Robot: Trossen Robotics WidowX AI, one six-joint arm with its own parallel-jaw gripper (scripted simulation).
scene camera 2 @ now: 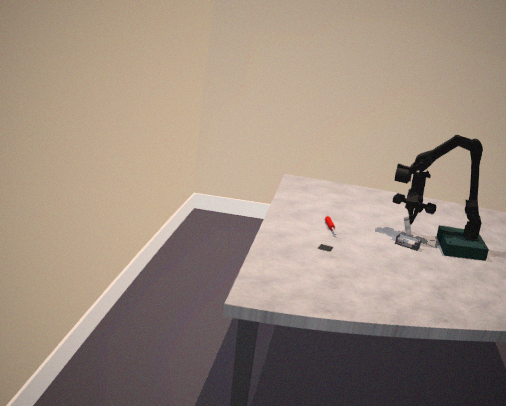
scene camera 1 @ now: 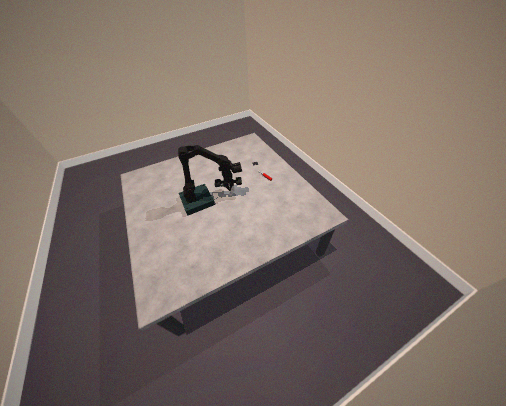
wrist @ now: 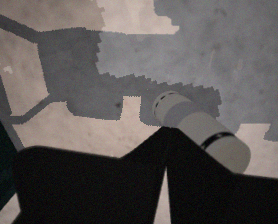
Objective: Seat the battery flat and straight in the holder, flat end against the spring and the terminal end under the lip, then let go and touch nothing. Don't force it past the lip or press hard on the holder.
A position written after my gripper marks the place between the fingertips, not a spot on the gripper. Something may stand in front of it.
In view: my gripper (wrist: 168, 135) and a battery (wrist: 171, 109).
